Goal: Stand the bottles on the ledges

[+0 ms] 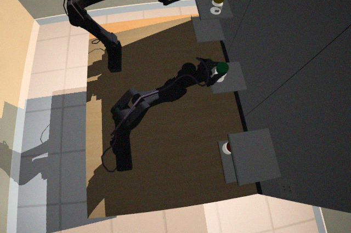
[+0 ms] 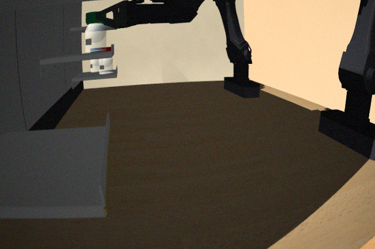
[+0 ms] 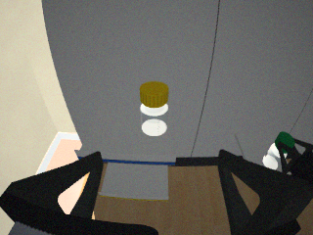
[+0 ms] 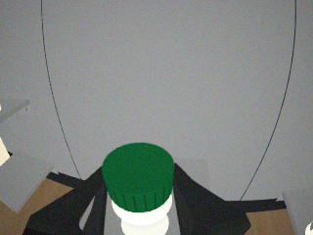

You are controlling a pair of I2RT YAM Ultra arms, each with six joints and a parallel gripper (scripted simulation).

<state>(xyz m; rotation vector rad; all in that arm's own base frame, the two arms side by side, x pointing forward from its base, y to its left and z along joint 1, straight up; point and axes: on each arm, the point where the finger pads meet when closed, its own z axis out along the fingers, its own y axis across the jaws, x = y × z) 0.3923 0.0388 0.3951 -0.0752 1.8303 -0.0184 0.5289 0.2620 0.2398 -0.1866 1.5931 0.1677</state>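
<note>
Now: right hand 400 mm to the left of the green strip and 60 mm past it. The rest, counted from my right hand: red-capped bottle (340 mm to the right, 140 mm below, 10 mm behind); green-capped bottle (50 mm below); yellow-capped bottle (340 mm to the left, 60 mm ahead, 50 mm above).
My left hand is 200 mm short of the yellow-capped bottle and 110 mm above it. From my left hand the other things lie so: yellow strip 120 mm ahead, 60 mm to the left, 350 mm below; blue strip 120 mm ahead, 60 mm to the left, 160 mm below; green-capped bottle 140 mm ahead, 340 mm to the right, 200 mm below.
</note>
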